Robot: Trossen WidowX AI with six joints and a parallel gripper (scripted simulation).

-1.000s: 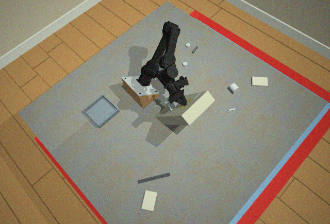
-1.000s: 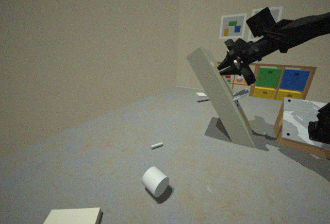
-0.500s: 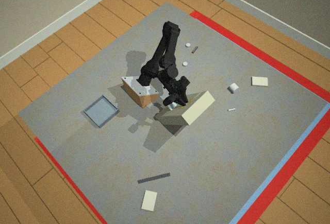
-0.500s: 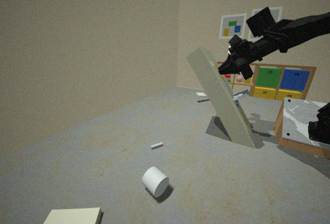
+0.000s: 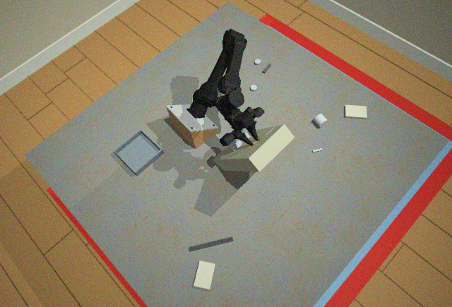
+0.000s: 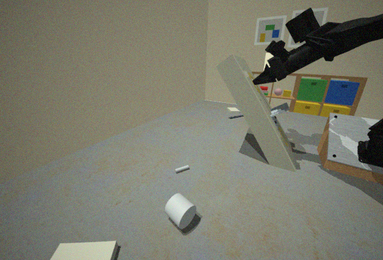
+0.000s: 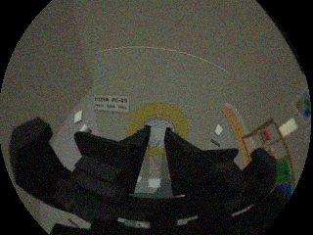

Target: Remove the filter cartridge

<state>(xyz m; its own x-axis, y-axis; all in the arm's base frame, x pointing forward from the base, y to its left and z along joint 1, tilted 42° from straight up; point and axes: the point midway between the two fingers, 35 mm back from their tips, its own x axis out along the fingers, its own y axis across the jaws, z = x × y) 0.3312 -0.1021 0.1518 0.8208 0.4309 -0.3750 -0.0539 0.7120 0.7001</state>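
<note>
Right now my gripper tip is 4 cm past the cream service panel and 8 cm above it. Also, from my gripper tip: grey-blue tray 40 cm behind, 32 cm to the right, 22 cm below; then round filter cartridge 1 cm ahead, 1 cm below.
</note>
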